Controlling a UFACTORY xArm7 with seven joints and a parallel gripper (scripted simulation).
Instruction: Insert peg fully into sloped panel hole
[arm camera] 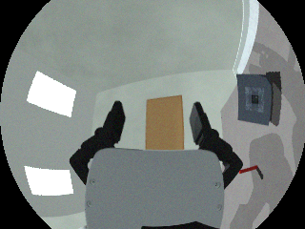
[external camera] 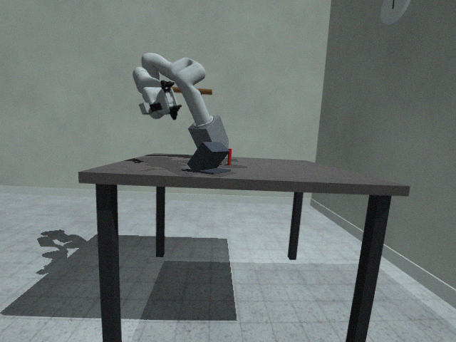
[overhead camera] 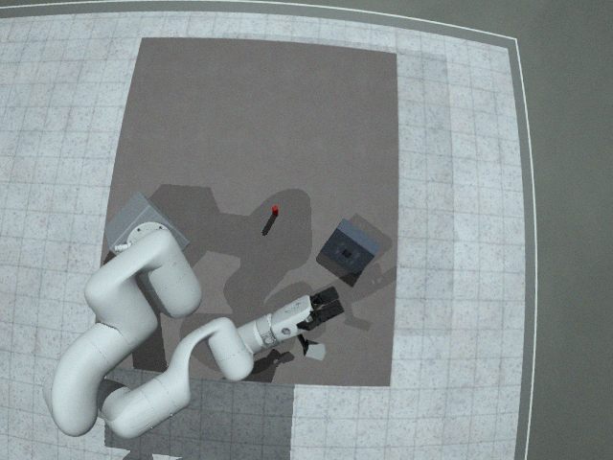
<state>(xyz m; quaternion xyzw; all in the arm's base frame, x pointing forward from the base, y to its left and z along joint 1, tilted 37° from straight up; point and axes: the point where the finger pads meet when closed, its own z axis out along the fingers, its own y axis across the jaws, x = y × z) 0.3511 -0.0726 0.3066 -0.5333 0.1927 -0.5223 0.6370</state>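
My gripper is now 28 cm to the right of the red peg, 25 cm above it and 8 cm past it.
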